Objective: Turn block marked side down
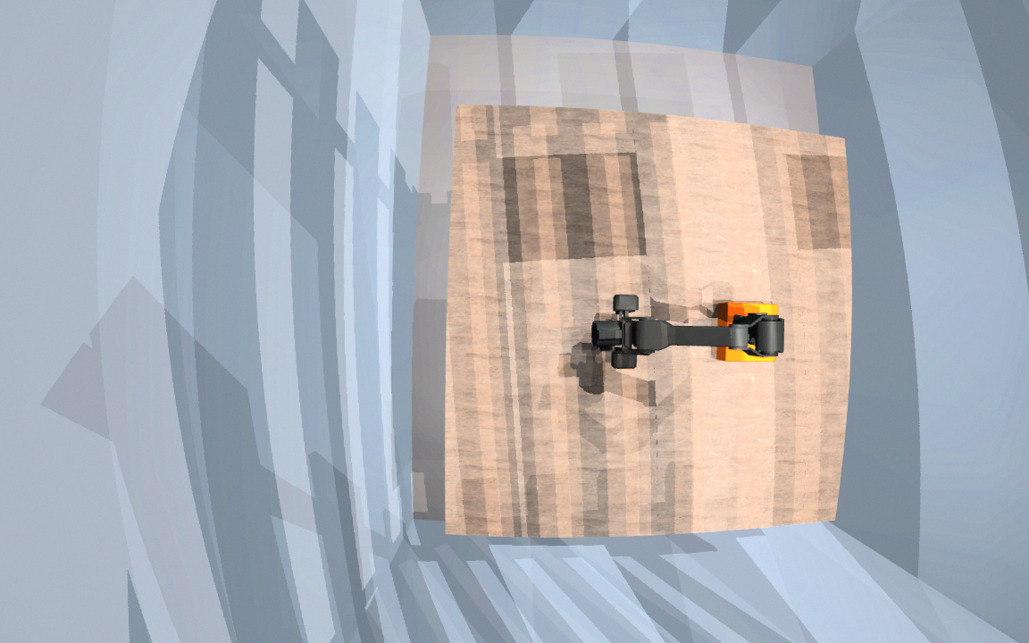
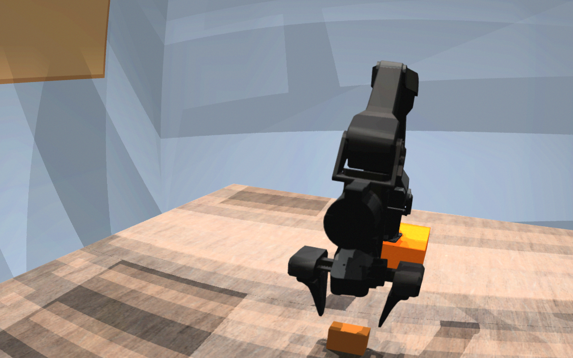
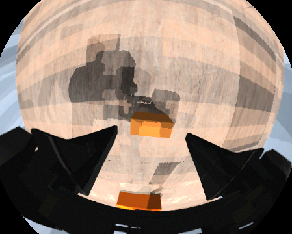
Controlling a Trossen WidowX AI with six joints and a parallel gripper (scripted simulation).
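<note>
Now: the block 1 cm behind my gripper tip and 4 cm below it.
</note>
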